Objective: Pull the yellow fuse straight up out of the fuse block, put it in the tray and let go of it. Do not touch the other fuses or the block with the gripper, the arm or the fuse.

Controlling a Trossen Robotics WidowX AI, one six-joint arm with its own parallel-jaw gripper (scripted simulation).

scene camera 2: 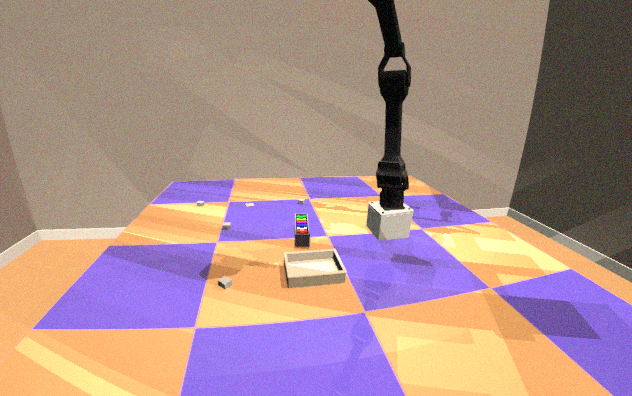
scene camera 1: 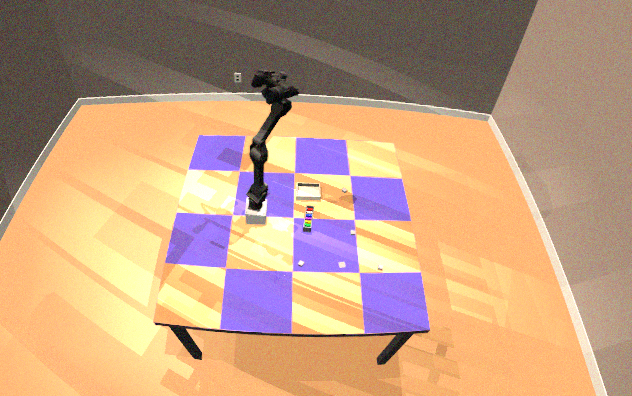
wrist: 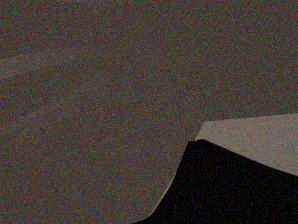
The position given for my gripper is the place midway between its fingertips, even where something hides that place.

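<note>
Gripper [wrist: 196, 148] shut, holding nothing. Beige tray [scene camera 2: 303, 268] visible.
</note>
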